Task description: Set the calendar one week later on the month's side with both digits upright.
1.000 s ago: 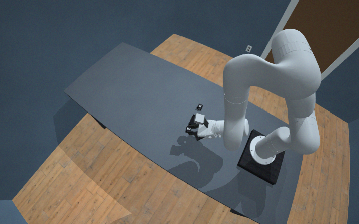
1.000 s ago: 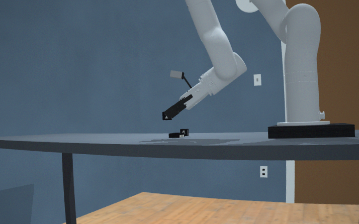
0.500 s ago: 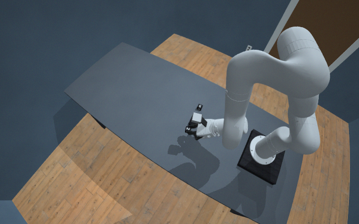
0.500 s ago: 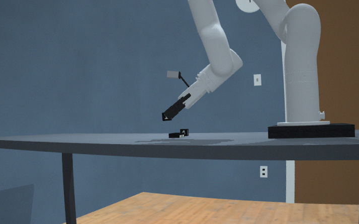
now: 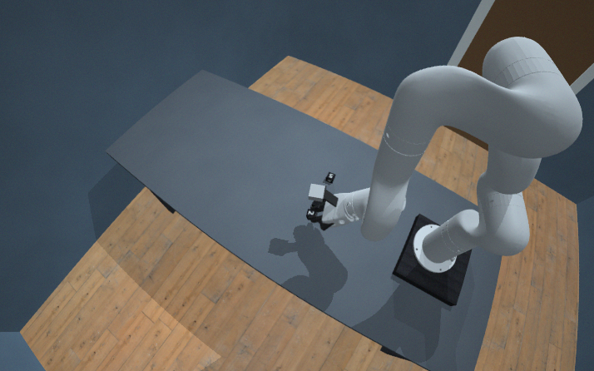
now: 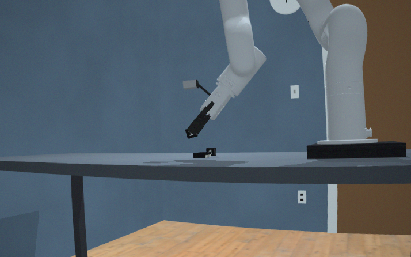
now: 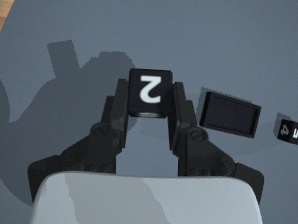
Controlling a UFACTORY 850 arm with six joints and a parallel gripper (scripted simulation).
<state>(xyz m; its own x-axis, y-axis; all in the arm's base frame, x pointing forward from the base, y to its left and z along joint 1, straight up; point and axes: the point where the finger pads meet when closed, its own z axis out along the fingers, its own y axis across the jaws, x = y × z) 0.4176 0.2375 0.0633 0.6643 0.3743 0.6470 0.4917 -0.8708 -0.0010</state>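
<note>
My gripper is now 2 cm above the calendar cube, 1 cm to the right of it and 1 cm short of it. The rest, counted from my hand: black tray 9 cm to the right, 9 cm below, 5 cm ahead.
</note>
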